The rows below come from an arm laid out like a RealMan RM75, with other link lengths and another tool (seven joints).
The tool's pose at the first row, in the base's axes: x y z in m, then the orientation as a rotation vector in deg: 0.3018, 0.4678, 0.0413, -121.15, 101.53, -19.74
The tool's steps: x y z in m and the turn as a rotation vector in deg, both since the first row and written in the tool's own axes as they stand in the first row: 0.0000, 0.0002, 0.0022, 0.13, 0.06, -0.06; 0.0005, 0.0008, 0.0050, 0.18, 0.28, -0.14; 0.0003, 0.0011, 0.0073, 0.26, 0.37, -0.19; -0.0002, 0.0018, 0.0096, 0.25, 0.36, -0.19; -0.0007, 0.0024, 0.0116, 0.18, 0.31, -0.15; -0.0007, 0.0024, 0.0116, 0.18, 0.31, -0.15; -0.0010, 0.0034, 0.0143, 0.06, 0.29, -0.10; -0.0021, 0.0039, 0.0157, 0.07, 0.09, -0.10; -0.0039, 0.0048, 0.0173, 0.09, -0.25, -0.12; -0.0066, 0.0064, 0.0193, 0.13, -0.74, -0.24; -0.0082, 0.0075, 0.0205, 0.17, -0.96, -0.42; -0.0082, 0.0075, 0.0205, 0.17, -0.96, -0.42; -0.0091, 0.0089, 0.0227, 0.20, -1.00, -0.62; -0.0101, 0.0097, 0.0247, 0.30, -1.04, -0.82; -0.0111, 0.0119, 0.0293, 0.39, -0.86, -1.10
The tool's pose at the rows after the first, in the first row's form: 0.3025, 0.4680, 0.0392, -121.13, 101.43, -19.93; 0.3032, 0.4678, 0.0364, -121.21, 101.45, -20.24; 0.3038, 0.4682, 0.0342, -121.22, 101.41, -20.42; 0.3041, 0.4688, 0.0319, -121.23, 101.41, -20.40; 0.3043, 0.4695, 0.0298, -121.23, 101.46, -20.27; 0.3043, 0.4695, 0.0298, -121.23, 101.46, -20.27; 0.3044, 0.4699, 0.0270, -121.26, 101.56, -20.14; 0.3043, 0.4711, 0.0255, -121.21, 101.44, -19.92; 0.3038, 0.4729, 0.0238, -121.16, 101.22, -19.57; 0.3027, 0.4756, 0.0214, -121.15, 100.81, -19.09; 0.3019, 0.4771, 0.0199, -121.25, 100.48, -18.92; 0.3019, 0.4771, 0.0199, -121.25, 100.48, -18.92; 0.3014, 0.4780, 0.0174, -121.41, 100.25, -18.95; 0.3013, 0.4791, 0.0153, -121.52, 99.97, -19.04; 0.3011, 0.4803, 0.0102, -121.76, 99.74, -19.39
